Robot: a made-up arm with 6 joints.
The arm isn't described. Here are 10 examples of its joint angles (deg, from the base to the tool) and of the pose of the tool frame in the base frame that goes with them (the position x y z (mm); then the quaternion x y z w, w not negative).
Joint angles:
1: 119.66 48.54 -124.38 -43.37 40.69 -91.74
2: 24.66 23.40 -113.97 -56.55 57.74 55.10
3: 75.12 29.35 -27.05 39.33 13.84 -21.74
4: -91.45 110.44 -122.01 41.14 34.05 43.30
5: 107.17 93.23 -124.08 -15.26 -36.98 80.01
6: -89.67 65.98 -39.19 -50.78 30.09 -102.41
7: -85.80 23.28 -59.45 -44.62 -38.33 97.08
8: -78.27 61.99 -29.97 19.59 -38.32 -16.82
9: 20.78 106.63 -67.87 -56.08 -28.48 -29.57
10: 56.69 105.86 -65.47 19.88 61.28 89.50
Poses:
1: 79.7 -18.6 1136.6 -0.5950 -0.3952 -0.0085 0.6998
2: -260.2 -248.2 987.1 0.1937 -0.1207 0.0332 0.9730
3: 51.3 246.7 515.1 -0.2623 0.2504 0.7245 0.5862
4: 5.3 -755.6 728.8 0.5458 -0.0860 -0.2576 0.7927
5: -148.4 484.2 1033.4 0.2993 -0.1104 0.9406 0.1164
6: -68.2 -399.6 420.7 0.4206 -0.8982 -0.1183 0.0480
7: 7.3 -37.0 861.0 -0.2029 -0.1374 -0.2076 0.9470
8: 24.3 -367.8 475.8 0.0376 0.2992 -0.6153 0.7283
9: 597.5 258.5 387.3 -0.8152 0.0837 0.2014 0.5366
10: 257.2 453.5 268.1 0.2892 0.8982 0.0236 0.3303
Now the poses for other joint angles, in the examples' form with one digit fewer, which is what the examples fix.
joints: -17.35 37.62 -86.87 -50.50 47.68 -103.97
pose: 55 -107 955 -0.699 0.562 -0.439 0.042
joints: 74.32 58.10 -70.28 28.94 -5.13 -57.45
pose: 107 362 821 -0.417 -0.100 0.481 0.765
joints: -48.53 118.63 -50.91 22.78 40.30 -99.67
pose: 314 -319 92 -0.254 0.757 0.422 0.430
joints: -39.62 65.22 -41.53 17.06 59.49 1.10
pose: 268 -213 394 0.307 0.736 0.080 0.598
